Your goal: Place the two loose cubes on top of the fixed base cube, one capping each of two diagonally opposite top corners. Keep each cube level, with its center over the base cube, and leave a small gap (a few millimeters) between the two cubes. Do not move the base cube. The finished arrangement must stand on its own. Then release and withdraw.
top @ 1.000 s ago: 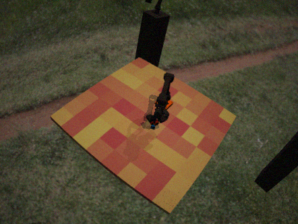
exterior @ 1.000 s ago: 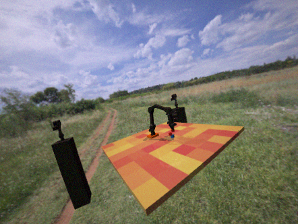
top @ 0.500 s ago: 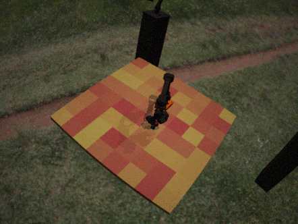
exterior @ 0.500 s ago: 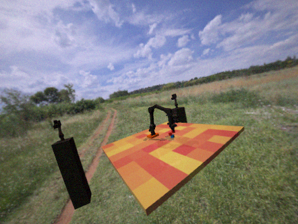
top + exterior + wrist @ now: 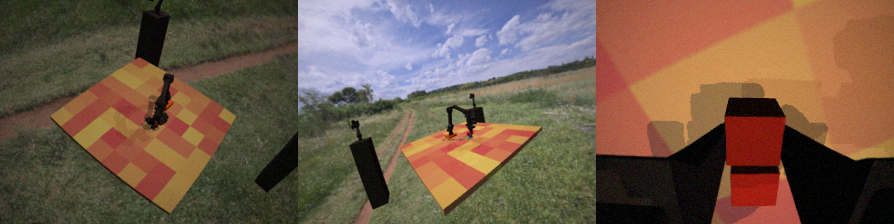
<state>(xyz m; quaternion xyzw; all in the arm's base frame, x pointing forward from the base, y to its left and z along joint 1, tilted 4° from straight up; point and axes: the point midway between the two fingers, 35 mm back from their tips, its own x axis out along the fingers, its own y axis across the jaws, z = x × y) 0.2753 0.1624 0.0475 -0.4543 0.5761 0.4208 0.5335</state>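
My gripper tip is now 40 mm above the blue cube and 20 mm to the left of it.
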